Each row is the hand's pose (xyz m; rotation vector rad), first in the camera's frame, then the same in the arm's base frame.
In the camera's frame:
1: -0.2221 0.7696 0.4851 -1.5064 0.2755 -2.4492
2: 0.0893 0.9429 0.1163 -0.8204 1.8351 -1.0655
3: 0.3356 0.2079 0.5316 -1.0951 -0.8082 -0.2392
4: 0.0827 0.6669 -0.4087 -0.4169 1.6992 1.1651
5: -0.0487 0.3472 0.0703 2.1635 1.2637 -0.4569
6: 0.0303 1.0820 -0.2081 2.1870 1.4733 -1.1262
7: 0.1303 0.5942 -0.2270 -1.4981 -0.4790 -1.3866
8: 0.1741 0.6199 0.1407 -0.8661 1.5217 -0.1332
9: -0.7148 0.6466 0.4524 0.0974 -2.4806 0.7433
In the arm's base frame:
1: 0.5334 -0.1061 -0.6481 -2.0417 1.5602 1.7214
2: 0.5356 0.2890 -0.3211 0.2547 -1.2300 -1.3415
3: -0.2477 -0.0569 -0.5213 0.5175 2.0184 0.5647
4: 0.4597 0.1755 0.2561 -1.7168 -0.5186 -0.8298
5: 0.2090 -0.1938 -0.1308 0.0999 -0.4530 1.2021
6: 0.7473 0.3779 -0.0466 0.6363 -0.3442 0.9834
7: 0.3353 0.1400 0.1017 -0.7581 2.0018 1.2266
8: 0.2423 0.1405 -0.2577 -0.7419 -1.4285 -1.3271
9: 0.7769 -0.5512 -0.6094 0.5477 0.4236 -0.9706

